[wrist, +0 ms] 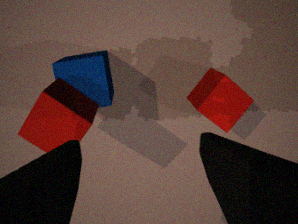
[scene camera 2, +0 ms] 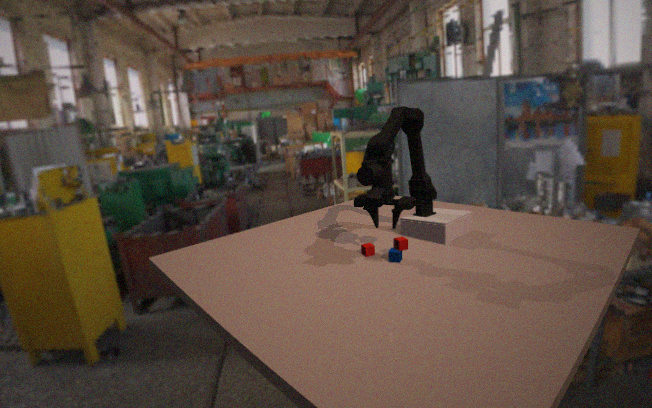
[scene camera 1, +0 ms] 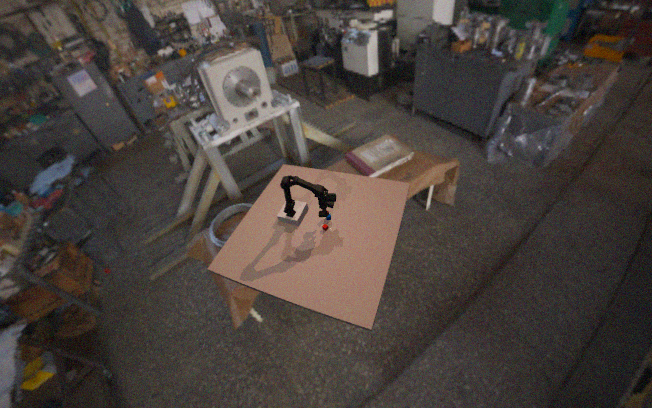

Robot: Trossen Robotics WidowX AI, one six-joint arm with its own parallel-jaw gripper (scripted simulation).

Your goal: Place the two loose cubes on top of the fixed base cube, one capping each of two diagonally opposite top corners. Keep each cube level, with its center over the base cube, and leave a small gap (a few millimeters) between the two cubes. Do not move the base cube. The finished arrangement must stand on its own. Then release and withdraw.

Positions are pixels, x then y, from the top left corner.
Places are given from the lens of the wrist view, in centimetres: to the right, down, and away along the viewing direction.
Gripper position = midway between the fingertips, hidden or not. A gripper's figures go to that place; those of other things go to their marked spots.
my gripper (wrist: 141, 146): 0, 2, 10
blue cube (wrist: 89, 73): -4, -3, 15
